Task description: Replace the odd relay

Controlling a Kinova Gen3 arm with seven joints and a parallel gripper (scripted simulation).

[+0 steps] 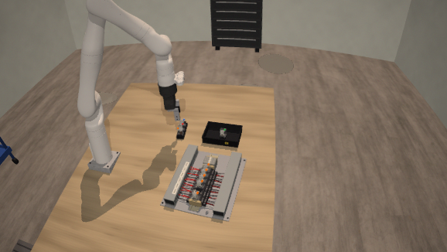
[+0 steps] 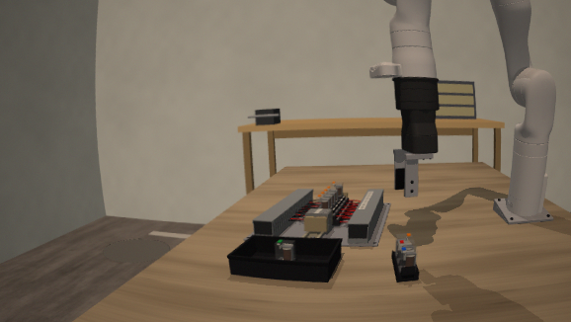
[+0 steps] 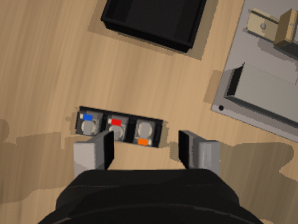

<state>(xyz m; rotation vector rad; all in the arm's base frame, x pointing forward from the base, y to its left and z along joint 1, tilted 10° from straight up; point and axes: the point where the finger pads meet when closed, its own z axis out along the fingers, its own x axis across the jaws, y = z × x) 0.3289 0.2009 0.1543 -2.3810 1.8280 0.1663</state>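
My hand is 30 mm to the right of the spare holder and 130 mm above it. Round my hand: spare relay 10 mm behind, 60 mm to the left, 110 mm below; black tray 190 mm ahead, 20 mm to the left, 120 mm below.
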